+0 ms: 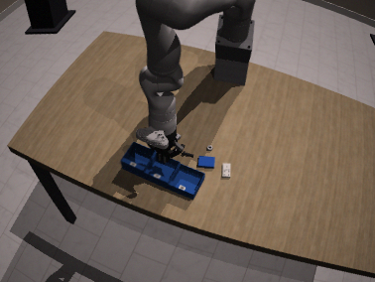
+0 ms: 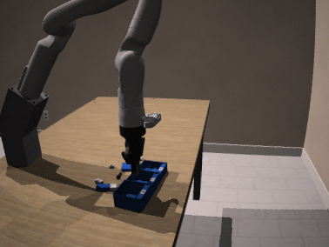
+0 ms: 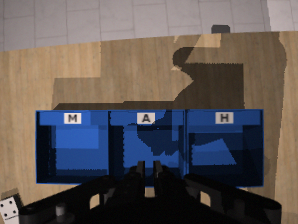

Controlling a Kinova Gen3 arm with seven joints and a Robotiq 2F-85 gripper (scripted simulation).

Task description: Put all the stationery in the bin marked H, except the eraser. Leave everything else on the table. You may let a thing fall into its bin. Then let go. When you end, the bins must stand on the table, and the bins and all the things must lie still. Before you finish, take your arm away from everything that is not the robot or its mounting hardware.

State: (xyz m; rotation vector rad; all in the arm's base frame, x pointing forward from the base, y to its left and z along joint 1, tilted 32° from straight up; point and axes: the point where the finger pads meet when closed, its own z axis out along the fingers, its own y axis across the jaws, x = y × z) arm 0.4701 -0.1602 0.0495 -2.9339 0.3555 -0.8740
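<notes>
Now: hand 50 mm above the blue three-part bin and 20 mm short of it. Also, from my hand: black bolt (70 mm behind, 60 mm to the left, 60 mm below); flat blue pad (130 mm to the left, 70 mm below, 50 mm behind); blue-and-white eraser (90 mm behind, 60 mm below, 20 mm to the right).
</notes>
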